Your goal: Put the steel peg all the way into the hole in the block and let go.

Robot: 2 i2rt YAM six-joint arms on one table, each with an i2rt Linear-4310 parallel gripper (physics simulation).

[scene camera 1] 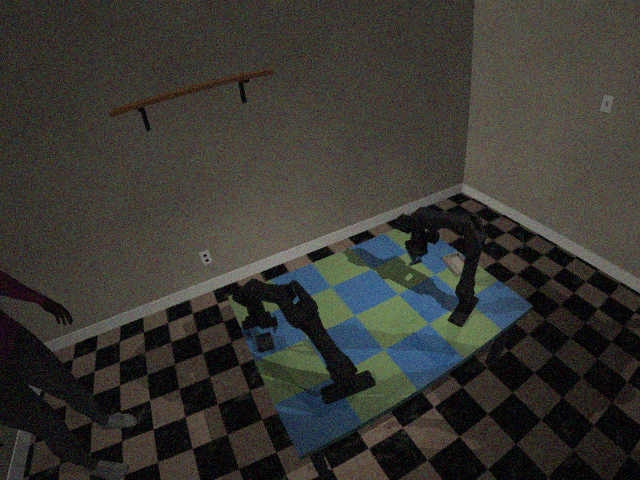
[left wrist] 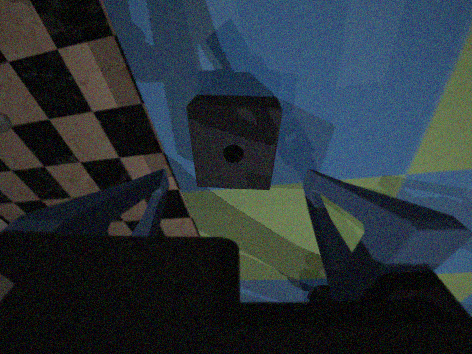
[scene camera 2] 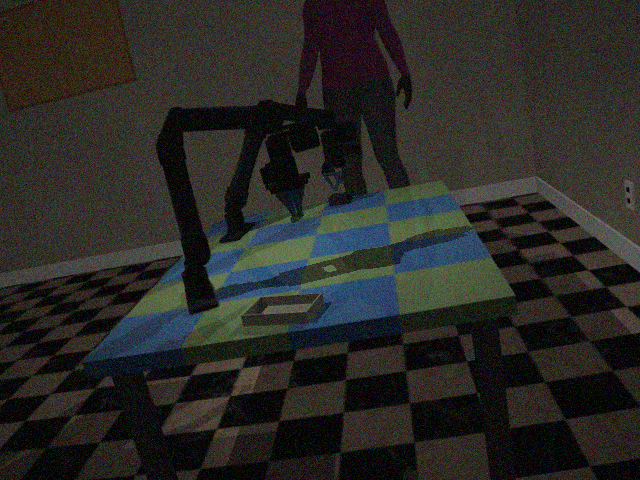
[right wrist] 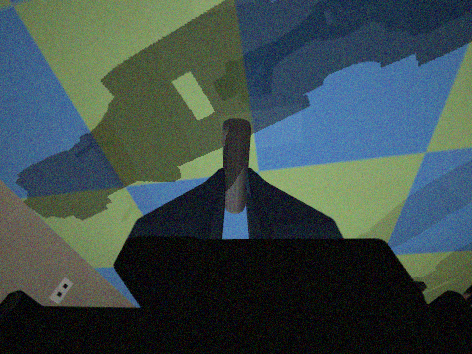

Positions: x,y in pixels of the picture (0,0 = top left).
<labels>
My left gripper [left wrist: 236,176] is open and holds nothing. My right gripper [scene camera 2: 297,216] carries a steel peg; nothing else touches it.
</labels>
